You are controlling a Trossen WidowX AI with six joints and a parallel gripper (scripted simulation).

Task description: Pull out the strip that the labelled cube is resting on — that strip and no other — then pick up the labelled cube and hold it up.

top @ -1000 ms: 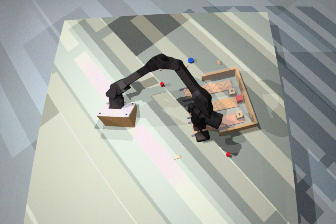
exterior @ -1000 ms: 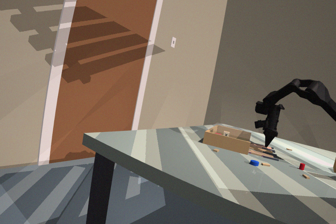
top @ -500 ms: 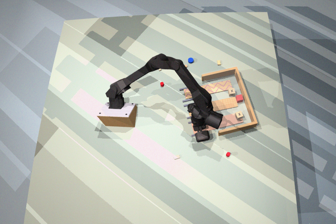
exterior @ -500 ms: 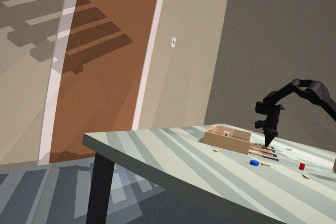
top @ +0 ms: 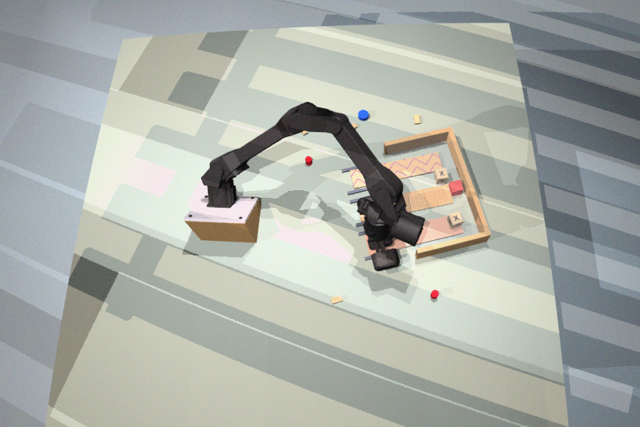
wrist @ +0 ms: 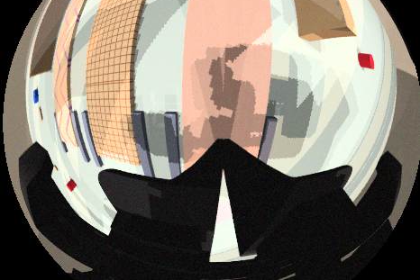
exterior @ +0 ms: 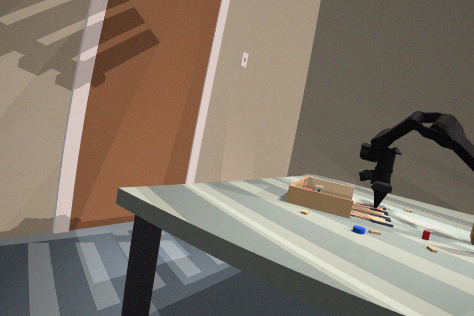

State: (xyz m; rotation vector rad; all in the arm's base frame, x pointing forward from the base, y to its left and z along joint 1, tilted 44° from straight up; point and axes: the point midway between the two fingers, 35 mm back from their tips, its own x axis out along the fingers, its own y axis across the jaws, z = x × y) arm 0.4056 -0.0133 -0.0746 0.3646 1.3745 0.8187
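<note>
Right now my gripper tip is 9 cm short of the pink strip and 3 cm to the right of it. Round my gripper tip: blue disc (6 cm behind, 38 cm to the left).
</note>
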